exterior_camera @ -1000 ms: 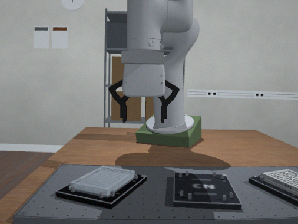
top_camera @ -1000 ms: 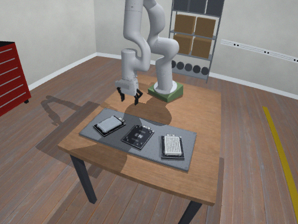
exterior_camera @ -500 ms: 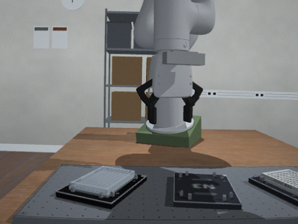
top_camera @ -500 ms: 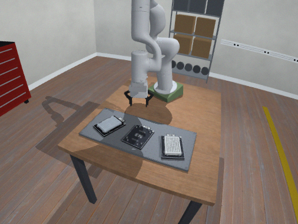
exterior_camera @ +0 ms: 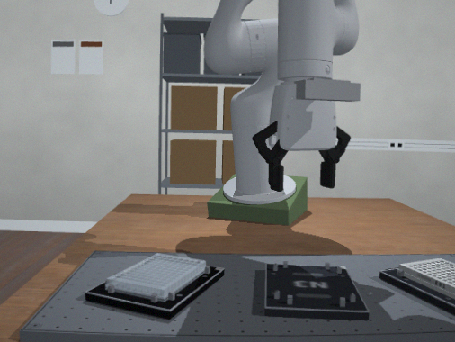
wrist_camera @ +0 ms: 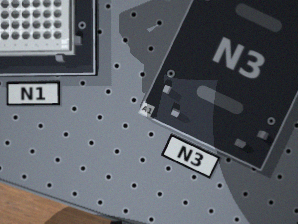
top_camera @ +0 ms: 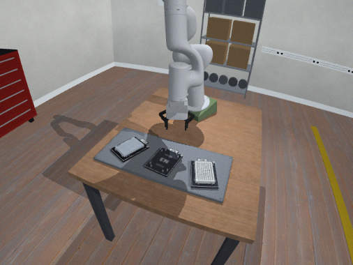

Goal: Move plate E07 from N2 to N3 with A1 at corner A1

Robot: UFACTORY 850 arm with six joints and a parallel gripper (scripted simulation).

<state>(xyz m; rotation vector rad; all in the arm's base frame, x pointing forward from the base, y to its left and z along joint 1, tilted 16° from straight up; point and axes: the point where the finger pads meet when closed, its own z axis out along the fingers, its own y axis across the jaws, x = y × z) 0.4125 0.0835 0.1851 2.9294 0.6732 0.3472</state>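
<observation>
Now: hand 200 mm to the left of the clear well plate, 130 mm short of it and 110 mm above it. From my hand the other things lie so: white well plate: 200 mm to the left, 110 mm below, 110 mm ahead; landing nest N3: 130 mm below, 120 mm ahead, 10 mm to the left; A1 corner mark: 120 mm to the right, 120 mm below, 80 mm ahead.
</observation>
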